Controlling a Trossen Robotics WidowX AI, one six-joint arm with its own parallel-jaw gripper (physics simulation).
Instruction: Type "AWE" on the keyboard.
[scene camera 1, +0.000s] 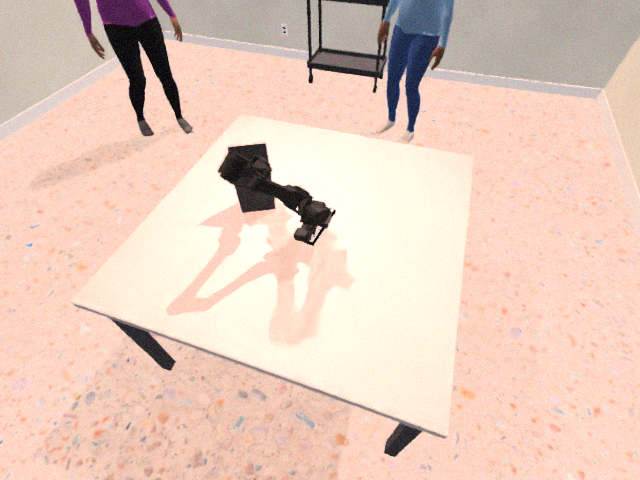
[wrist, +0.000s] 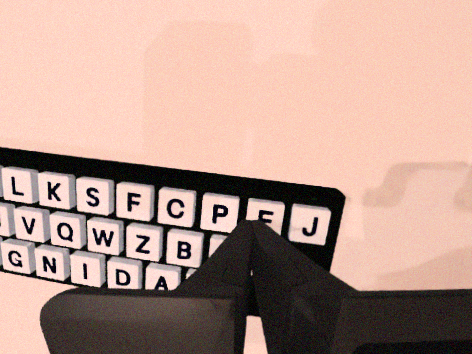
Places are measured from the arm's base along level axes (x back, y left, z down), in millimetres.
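Pixels of known places: gripper, fingertip midpoint: (scene camera 1: 313, 233) (wrist: 250, 229); arm's base, link origin: (scene camera 1: 257, 166).
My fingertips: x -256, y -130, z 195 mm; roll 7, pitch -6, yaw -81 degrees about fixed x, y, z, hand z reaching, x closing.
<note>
For each thing: its middle in the pictures, then the offset to it from my fingertips. Level surfaces: height alone.
- black keyboard, body centre: (wrist: 120, 232) (scene camera 1: 317, 224) dx +2, dy +67, dz +14 mm
- E key, body centre: (wrist: 264, 218) dx -1, dy -6, dz +9 mm
- P key, body centre: (wrist: 220, 212) dx -6, dy +13, dz +9 mm
- J key, body centre: (wrist: 308, 224) dx +4, dy -26, dz +9 mm
- W key, body centre: (wrist: 105, 235) dx +1, dy +72, dz +9 mm
- white table, surface height: dz +23 mm
The black keyboard (scene camera 1: 318, 233) (wrist: 210, 184) with white letter keys lies on the table, partly hidden under the arm in the scene view. My gripper (scene camera 1: 315, 219) (wrist: 250, 229) is shut and empty. In the wrist view its tips overlap the lower part of the E key (wrist: 266, 209), between the P key (wrist: 220, 212) and the J key (wrist: 310, 225). Whether they touch it cannot be told. The W key (wrist: 104, 236) shows fully to the left. The A key (wrist: 161, 278) shows in part above the left finger. Keys under the fingers are hidden.
The arm's base stands by a dark plate (scene camera 1: 255, 198) on the white table (scene camera 1: 403, 289). Two people stand beyond the table, one in purple (scene camera 1: 126, 12) and one in light blue (scene camera 1: 421, 18). A black cart (scene camera 1: 347, 62) stands by the back wall. Arm shadows fall across the table.
</note>
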